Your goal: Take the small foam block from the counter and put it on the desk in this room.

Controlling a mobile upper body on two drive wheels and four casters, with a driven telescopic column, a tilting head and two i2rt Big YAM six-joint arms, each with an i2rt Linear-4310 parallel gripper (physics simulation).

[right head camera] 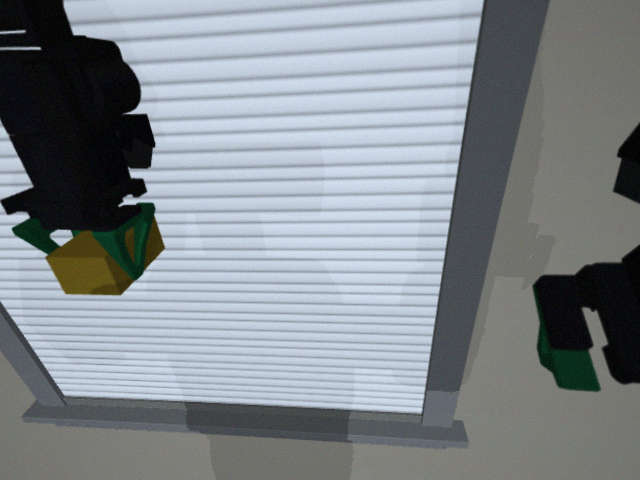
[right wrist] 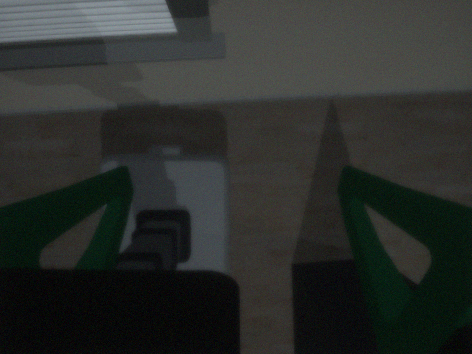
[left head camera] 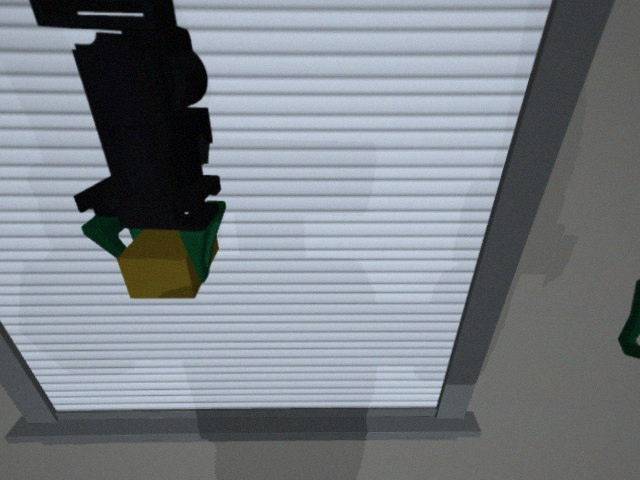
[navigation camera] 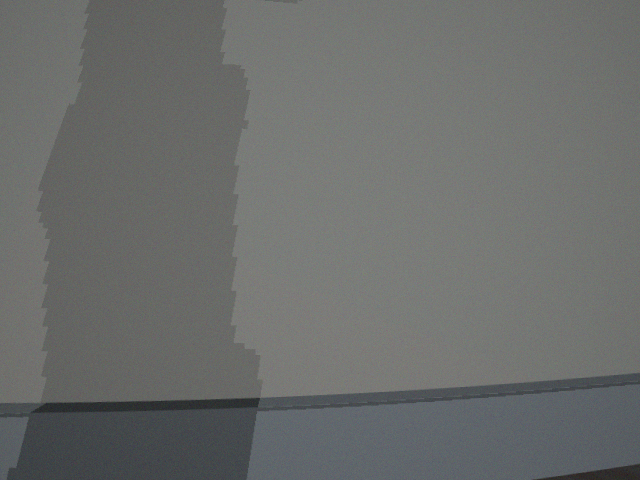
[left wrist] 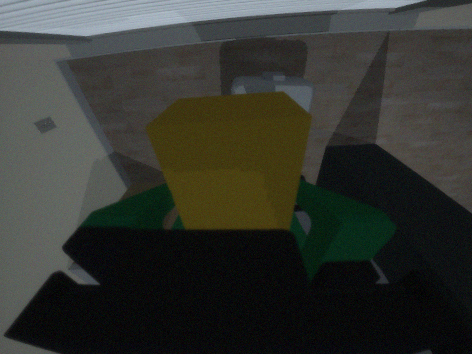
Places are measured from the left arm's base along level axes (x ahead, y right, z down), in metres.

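Where they show: left gripper, fingertip midpoint: point(right head camera: 112, 275) point(left head camera: 175, 278) point(left wrist: 236, 176); right gripper, fingertip midpoint: point(right head camera: 612, 359) point(right wrist: 235, 178).
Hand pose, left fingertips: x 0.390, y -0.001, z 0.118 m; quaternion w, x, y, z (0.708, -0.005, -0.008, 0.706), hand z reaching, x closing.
Observation:
After its pixels a point has its place.
The small foam block point(left head camera: 159, 276) @(x 0.358, y 0.004, z 0.092 m) point(right head camera: 87, 273) @(x 0.358, y 0.006, z 0.091 m) point(left wrist: 232, 160) @(x 0.432, y -0.003, z 0.073 m) is yellow and box-shaped. My left gripper point(left head camera: 162, 258) @(x 0.390, y -0.001, z 0.118 m) point(right head camera: 95, 253) point(left wrist: 236, 176) @(x 0.390, y -0.001, z 0.118 m) is shut on it, with a green finger on each side, and holds it in the air in front of the window. My right gripper point(right wrist: 235, 178) @(x 0.343, y 0.459, z 0.133 m) is open, its green fingers wide apart with no thing between them in the right wrist view; part of it also shows at the right edge of both head views. The counter and the desk do not show clearly in these views.
A window with white blinds point(left head camera: 336, 206) @(x 0.547, y 0.161, z 0.105 m) point(right head camera: 289, 206) @(x 0.547, y 0.159, z 0.105 m) and a grey sill point(left head camera: 413, 426) @(x 0.532, y 0.327, z 0.575 m) point(right head camera: 403, 431) @(x 0.535, y 0.341, z 0.575 m) is straight ahead in the wall point(navigation camera: 439, 206) @(x 0.565, y 0.353, z 1.135 m). A large dark object point(left wrist: 400, 200) @(x -0.224, y 0.959, z 0.700 m) point(right wrist: 322, 305) @(x -0.232, y 0.833, z 1.010 m) stands at the right of both wrist views. The robot's pale base point(right wrist: 202, 200) @(x 0.143, y 0.377, z 1.146 m) shows below.

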